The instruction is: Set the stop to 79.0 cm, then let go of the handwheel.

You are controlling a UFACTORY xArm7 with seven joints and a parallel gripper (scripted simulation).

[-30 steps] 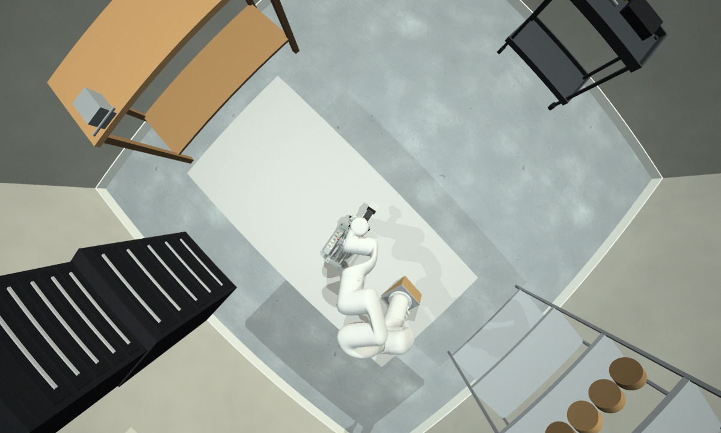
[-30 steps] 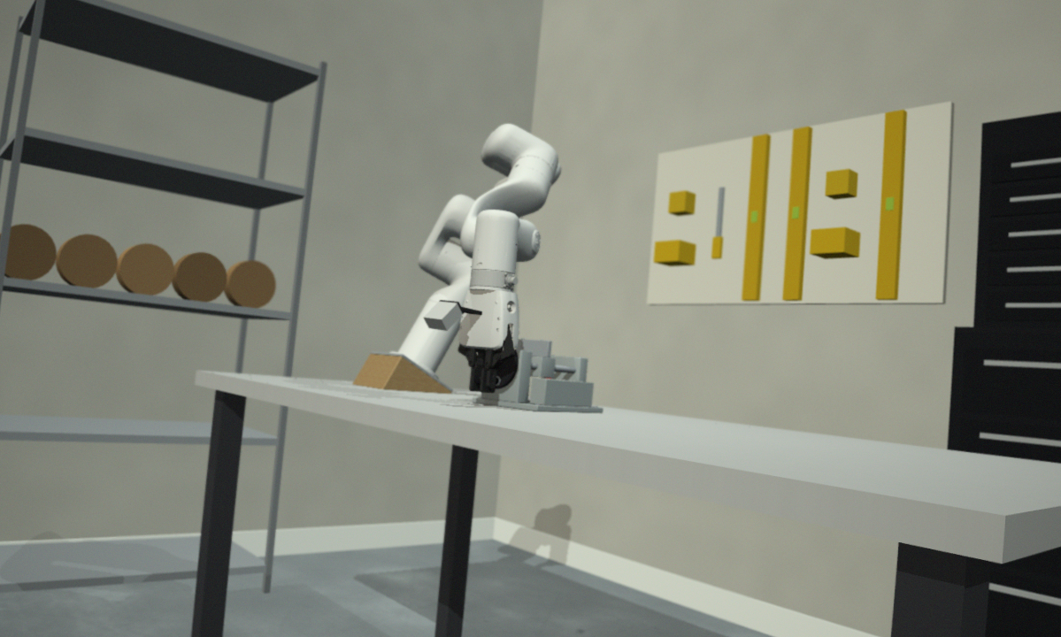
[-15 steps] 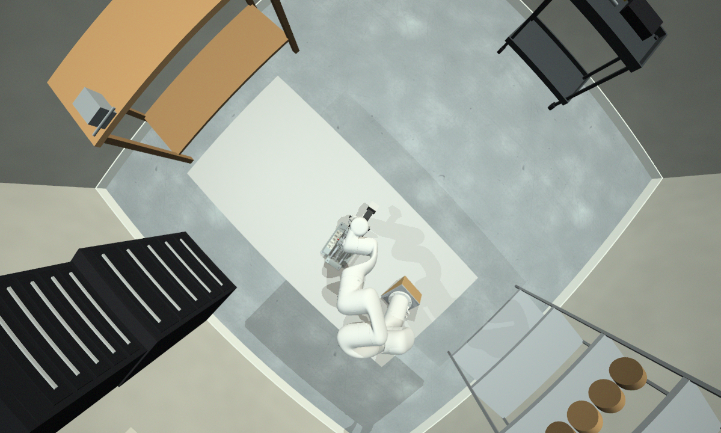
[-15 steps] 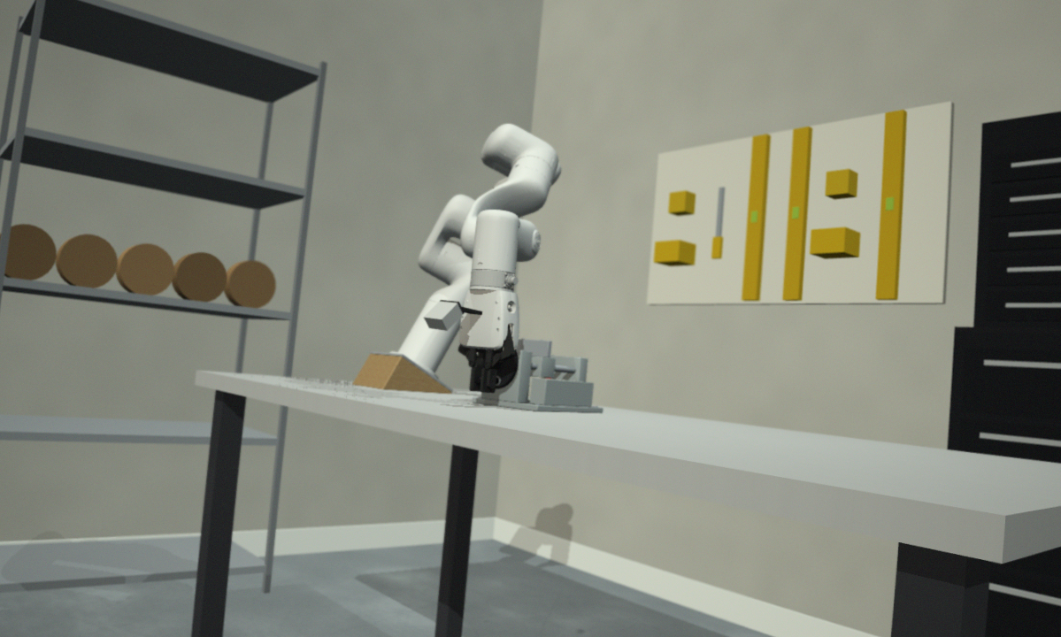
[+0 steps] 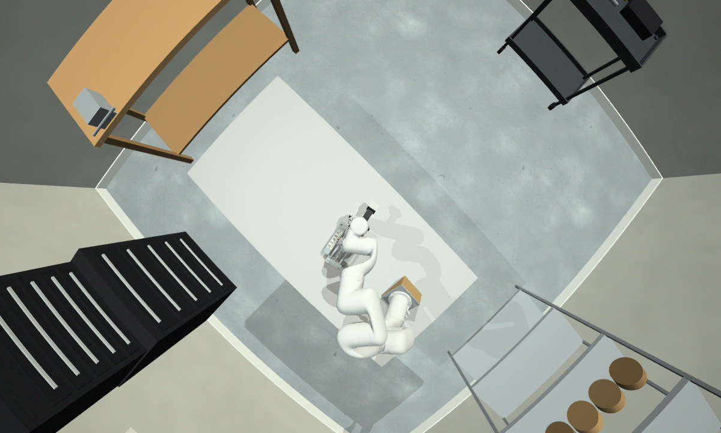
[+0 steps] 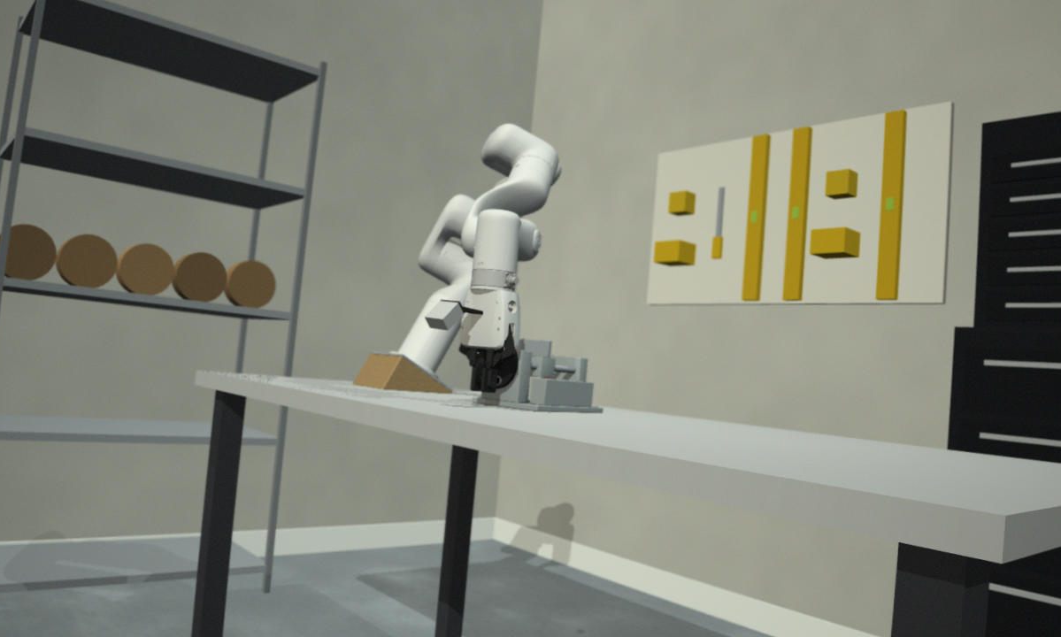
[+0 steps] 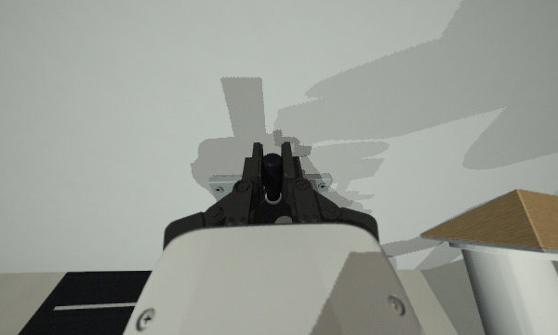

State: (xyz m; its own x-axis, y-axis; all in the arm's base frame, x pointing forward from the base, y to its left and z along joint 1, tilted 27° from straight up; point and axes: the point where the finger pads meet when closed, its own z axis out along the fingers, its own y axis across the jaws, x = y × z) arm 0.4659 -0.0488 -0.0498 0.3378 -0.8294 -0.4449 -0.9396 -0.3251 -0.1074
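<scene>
The black handwheel lies 2 cm to the left of my hand, 1 cm behind it and 1 cm above it.
</scene>
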